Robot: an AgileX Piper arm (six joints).
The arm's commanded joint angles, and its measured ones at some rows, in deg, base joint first. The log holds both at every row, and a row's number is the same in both.
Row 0, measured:
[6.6, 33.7, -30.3, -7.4, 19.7, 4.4]
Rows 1 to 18, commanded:
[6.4, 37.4, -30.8, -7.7, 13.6, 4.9]
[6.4, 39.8, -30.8, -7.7, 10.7, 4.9]
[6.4, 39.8, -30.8, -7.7, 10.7, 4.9]
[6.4, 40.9, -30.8, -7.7, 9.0, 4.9]
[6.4, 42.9, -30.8, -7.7, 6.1, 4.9]
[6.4, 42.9, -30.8, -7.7, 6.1, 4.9]
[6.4, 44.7, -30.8, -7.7, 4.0, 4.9]
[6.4, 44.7, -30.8, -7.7, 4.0, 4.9]
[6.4, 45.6, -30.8, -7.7, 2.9, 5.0]
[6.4, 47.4, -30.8, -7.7, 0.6, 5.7]
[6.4, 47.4, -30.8, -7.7, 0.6, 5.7]
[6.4, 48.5, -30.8, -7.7, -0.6, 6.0]
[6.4, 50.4, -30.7, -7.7, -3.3, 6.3]
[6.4, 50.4, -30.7, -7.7, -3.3, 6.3]
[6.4, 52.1, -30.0, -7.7, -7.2, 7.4]
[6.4, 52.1, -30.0, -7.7, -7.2, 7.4]
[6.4, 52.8, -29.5, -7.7, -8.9, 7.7]
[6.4, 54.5, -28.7, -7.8, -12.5, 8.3]
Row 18, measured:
[6.6, 52.9, -29.7, -7.4, -6.9, 7.1]
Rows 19 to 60, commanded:
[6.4, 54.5, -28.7, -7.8, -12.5, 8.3]
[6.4, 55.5, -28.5, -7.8, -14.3, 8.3]
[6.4, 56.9, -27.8, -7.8, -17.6, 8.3]
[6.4, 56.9, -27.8, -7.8, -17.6, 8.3]
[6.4, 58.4, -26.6, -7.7, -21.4, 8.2]
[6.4, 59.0, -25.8, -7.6, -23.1, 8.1]
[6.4, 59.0, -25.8, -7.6, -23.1, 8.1]
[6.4, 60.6, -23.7, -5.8, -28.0, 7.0]
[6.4, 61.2, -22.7, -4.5, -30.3, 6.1]
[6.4, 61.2, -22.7, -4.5, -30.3, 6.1]
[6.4, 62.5, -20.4, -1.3, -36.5, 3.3]
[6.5, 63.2, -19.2, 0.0, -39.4, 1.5]
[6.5, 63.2, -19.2, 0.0, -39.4, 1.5]
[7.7, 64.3, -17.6, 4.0, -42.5, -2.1]
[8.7, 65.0, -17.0, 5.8, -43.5, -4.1]
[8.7, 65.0, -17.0, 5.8, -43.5, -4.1]
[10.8, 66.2, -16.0, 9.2, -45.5, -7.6]
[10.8, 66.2, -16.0, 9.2, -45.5, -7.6]
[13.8, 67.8, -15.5, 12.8, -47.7, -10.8]
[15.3, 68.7, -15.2, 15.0, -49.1, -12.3]
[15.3, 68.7, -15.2, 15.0, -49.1, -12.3]
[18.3, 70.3, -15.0, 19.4, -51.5, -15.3]
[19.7, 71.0, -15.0, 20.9, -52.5, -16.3]
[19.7, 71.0, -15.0, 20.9, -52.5, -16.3]
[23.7, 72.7, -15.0, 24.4, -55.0, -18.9]
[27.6, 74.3, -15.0, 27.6, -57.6, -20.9]
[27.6, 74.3, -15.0, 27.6, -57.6, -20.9]
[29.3, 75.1, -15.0, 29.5, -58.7, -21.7]
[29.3, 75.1, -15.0, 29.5, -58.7, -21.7]
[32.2, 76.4, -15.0, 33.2, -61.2, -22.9]
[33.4, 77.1, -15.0, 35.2, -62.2, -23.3]
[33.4, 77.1, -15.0, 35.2, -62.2, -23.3]
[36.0, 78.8, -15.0, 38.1, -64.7, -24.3]
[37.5, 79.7, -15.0, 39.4, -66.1, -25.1]
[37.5, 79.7, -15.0, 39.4, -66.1, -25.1]
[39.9, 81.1, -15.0, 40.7, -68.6, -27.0]
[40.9, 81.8, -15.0, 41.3, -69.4, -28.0]
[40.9, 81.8, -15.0, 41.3, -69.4, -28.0]
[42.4, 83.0, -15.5, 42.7, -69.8, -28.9]
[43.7, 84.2, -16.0, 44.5, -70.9, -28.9]
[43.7, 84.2, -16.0, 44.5, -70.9, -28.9]
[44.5, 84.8, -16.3, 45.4, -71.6, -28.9]
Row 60, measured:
[42.7, 83.6, -15.2, 43.0, -68.7, -27.7]
